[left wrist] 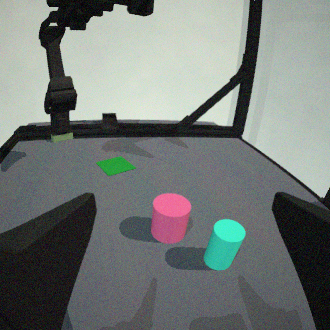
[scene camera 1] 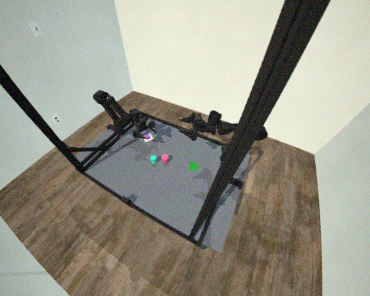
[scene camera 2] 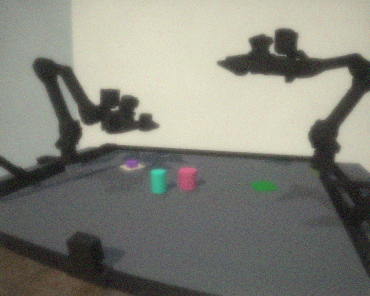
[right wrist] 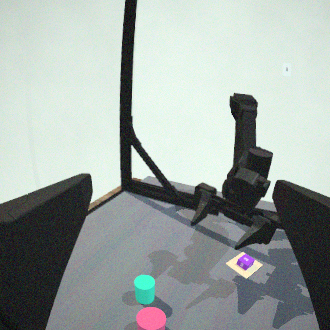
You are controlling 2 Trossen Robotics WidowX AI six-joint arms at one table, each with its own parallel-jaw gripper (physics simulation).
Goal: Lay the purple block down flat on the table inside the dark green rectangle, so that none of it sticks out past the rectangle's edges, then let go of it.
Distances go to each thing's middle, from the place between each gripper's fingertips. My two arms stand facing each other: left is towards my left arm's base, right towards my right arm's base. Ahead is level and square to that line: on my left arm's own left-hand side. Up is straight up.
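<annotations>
Pink cylinder (left wrist: pixel 170 211): 120 mm to the right of my left hand, 70 mm behind my left hand, 130 mm below my left hand. My left gripper is 110 mm past the teal cylinder (left wrist: pixel 226 236), 50 mm to the left of the teal cylinder and 130 mm above the teal cylinder.
Teal cylinder: 16 cm to the left of my right hand, 8 cm behind my right hand, 32 cm below my right hand. Pink cylinder: 9 cm to the left of my right hand, 4 cm behind my right hand, 32 cm below my right hand.
</annotations>
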